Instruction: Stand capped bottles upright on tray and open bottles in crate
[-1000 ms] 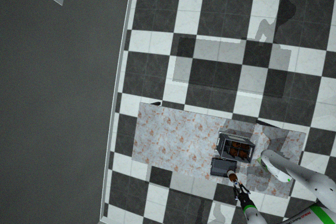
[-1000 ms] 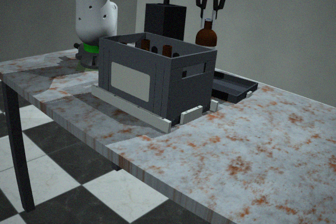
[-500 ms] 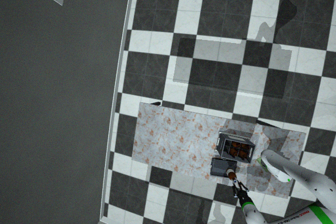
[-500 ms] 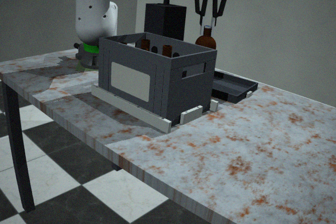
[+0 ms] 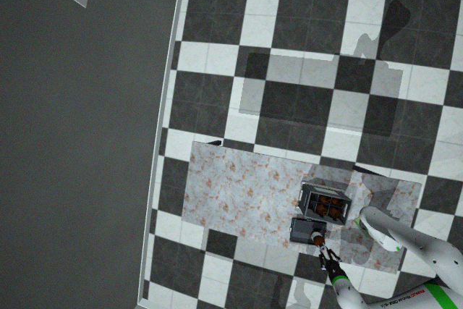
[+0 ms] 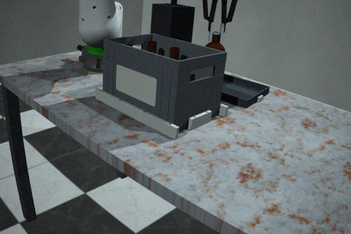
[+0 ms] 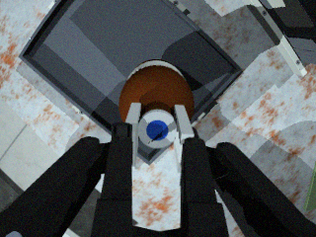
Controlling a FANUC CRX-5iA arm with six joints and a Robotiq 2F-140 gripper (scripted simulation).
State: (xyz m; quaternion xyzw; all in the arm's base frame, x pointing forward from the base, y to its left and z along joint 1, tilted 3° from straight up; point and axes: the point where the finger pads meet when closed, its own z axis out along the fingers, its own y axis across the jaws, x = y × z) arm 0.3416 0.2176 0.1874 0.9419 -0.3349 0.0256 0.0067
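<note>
My hand is 8 cm above the capped bottle. Also, from my hand: dark tray (17 cm below, 6 cm ahead, 1 cm to the left); then dark grey crate (27 cm to the right, 10 cm below, 6 cm ahead).
</note>
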